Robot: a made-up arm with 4 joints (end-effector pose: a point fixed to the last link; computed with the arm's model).
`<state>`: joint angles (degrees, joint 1 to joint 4).
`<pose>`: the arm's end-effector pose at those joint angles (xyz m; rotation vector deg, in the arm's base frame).
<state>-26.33 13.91 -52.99 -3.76</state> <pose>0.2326 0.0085 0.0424 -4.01 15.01 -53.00</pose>
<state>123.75 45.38 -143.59 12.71</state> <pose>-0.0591 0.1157 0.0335 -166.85 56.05 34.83</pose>
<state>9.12 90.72 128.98 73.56</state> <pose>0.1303 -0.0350 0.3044 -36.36 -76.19 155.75</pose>
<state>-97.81 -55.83 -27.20 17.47</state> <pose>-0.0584 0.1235 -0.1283 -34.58 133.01 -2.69</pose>
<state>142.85 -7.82 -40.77 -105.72</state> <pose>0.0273 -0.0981 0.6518 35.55 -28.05 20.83</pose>
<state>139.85 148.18 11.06 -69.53</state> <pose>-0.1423 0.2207 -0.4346 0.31 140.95 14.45</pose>
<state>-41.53 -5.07 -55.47 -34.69</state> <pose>0.1872 -0.1260 -0.2038 -6.23 74.41 -59.74</pose>
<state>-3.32 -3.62 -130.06 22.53</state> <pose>0.1294 0.1488 0.1123 -33.14 -8.23 -126.01</pose>
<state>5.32 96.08 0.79 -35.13</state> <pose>0.0411 0.1456 0.4575 -0.78 -66.27 0.31</pose>
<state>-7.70 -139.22 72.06 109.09</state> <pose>-0.0862 -0.1320 0.3171 57.71 32.64 -45.09</pose>
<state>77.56 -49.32 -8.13 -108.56</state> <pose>0.6046 0.0901 -0.1018 8.21 80.18 -3.25</pose>
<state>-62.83 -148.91 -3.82 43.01</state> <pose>0.0614 0.1484 -0.0601 -4.49 168.64 3.43</pose>
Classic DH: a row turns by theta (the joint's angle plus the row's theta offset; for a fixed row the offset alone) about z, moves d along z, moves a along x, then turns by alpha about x. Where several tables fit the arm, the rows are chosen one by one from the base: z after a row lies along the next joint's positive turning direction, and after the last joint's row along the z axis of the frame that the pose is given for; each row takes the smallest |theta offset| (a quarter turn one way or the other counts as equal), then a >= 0, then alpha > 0; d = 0 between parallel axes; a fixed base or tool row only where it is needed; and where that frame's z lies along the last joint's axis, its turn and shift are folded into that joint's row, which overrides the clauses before.
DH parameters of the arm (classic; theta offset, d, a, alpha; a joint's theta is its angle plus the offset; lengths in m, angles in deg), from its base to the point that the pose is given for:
base (fixed): 0 0.049 0 90
joint 1: 4.09 0 0.0702 0
joint 2: -4.09 -0.15 0.064 -90
joint 3: 0 -0.283 0.061 90
joint 4: 0 0.009 0.087 -90
tool (fixed): 0 0.345 0 0

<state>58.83 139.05 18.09 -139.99</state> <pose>-0.4124 0.2086 0.6020 -3.62 -57.39 -18.53</pose>
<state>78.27 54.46 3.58 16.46</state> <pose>-0.1194 0.1439 0.1510 -4.11 -149.13 2.55</pose>
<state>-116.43 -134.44 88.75 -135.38</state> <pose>0.5048 0.3911 0.2513 -75.60 20.75 -47.71</pose>
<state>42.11 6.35 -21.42 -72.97</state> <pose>0.5443 -0.0104 0.2594 18.82 24.22 -10.56</pose>
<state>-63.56 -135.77 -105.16 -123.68</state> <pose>0.2384 -0.1371 0.4968 65.33 -25.86 84.15</pose>
